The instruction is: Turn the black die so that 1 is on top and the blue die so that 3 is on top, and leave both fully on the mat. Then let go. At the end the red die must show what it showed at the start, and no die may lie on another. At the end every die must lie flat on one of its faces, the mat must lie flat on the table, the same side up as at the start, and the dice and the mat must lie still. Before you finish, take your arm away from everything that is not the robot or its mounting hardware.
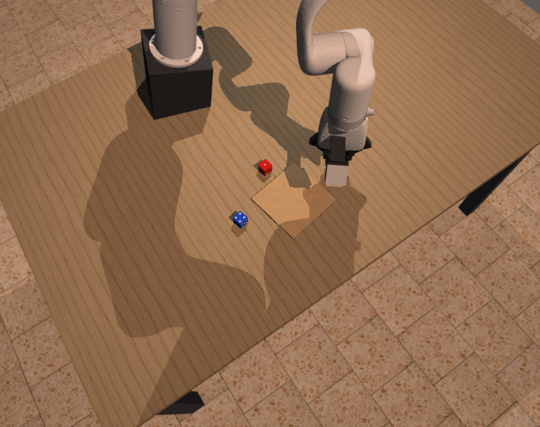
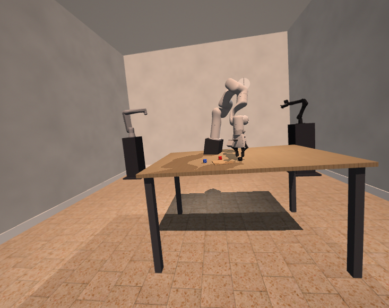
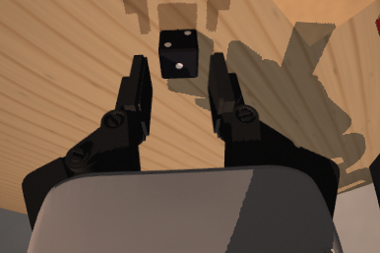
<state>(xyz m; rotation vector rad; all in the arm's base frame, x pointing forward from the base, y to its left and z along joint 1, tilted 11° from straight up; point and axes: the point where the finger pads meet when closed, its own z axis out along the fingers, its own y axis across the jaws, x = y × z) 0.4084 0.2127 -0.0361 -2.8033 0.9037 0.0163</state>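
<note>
The black die lies 40 mm below my hand. Also, from my hand: tan mat (20 mm ahead, 130 mm to the right, 50 mm below); then red die (80 mm behind, 150 mm to the right, 40 mm below); then blue die (10 mm ahead, 270 mm to the right, 40 mm below).
</note>
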